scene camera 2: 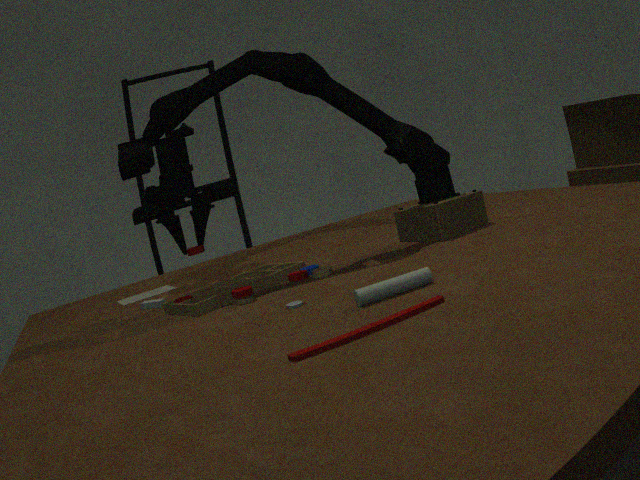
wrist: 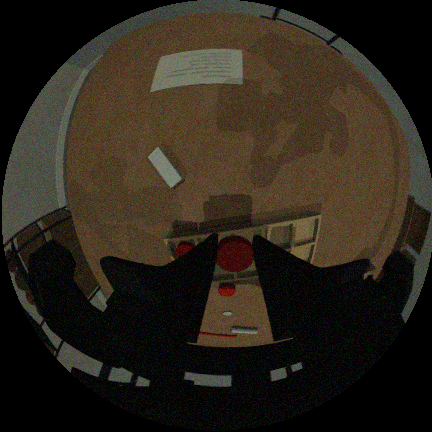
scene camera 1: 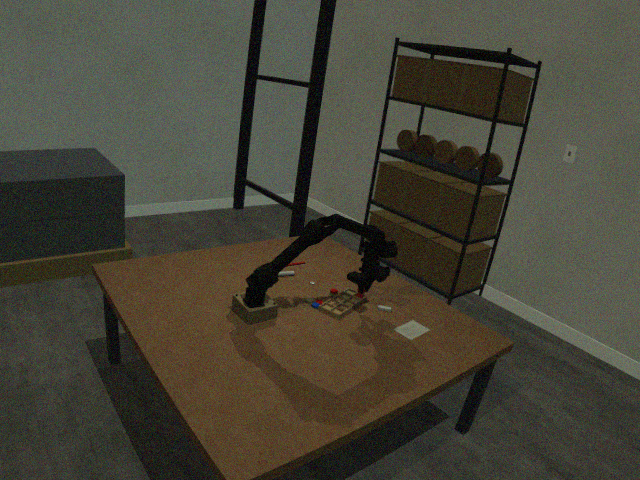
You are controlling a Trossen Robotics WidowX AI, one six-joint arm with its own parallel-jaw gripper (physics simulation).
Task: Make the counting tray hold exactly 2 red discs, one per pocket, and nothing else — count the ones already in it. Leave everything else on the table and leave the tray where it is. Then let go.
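Note:
The counting tray (scene camera 1: 341, 314) (scene camera 2: 183, 310) (wrist: 317, 230) is a pale grid of pockets. A red disc (scene camera 2: 182, 299) (wrist: 185, 248) lies in a pocket at its end farthest from the arm base. My gripper (scene camera 2: 194, 250) (wrist: 234, 238) is shut on another red disc (scene camera 2: 195, 251) (wrist: 235, 255), held above the tray. The fingers and held disc hide some pockets in the wrist view. A loose red disc (scene camera 1: 333, 291) (scene camera 2: 241, 292) (wrist: 227, 290) lies beside the tray's long side. One more red disc (scene camera 1: 318, 301) (scene camera 2: 297, 275) and a blue disc (scene camera 1: 315, 305) (scene camera 2: 310, 269) lie near the base-side end.
A white block (scene camera 1: 384, 308) (scene camera 2: 153, 303) (wrist: 165, 167) and a paper sheet (scene camera 1: 412, 329) (scene camera 2: 147, 294) (wrist: 200, 70) lie past the tray. A white cylinder (scene camera 1: 285, 273) (scene camera 2: 393, 286) (wrist: 244, 330), a red stick (scene camera 1: 296, 264) (scene camera 2: 367, 329) (wrist: 217, 334) and a small white piece (scene camera 1: 312, 282) (scene camera 2: 294, 304) (wrist: 228, 313) lie opposite.

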